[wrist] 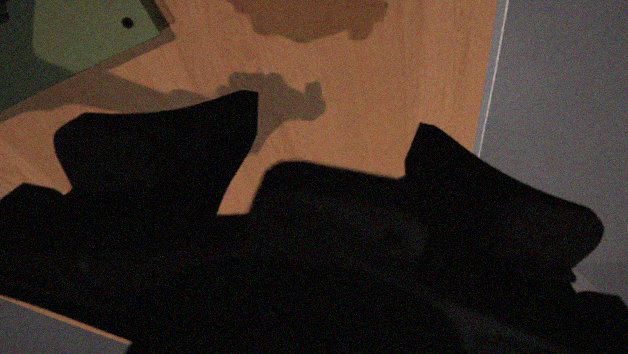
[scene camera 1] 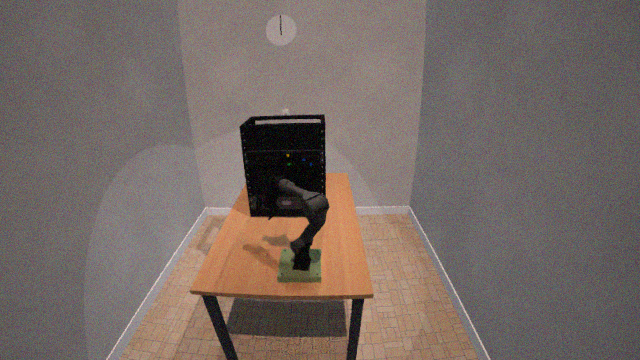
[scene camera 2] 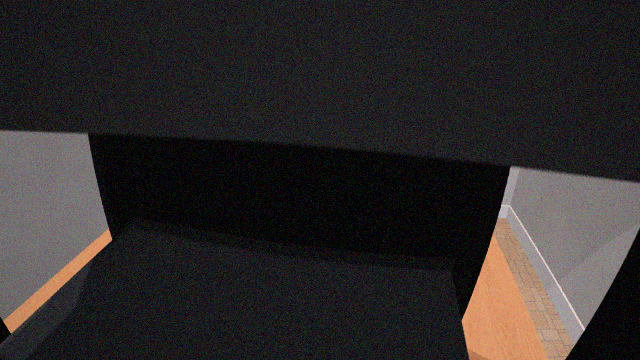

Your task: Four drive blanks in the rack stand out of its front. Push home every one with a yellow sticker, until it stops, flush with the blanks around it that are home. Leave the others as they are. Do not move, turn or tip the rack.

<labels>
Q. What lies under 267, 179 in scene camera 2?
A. A black rack.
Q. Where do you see a black rack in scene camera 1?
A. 296, 151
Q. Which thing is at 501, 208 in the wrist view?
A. The gripper.
</labels>
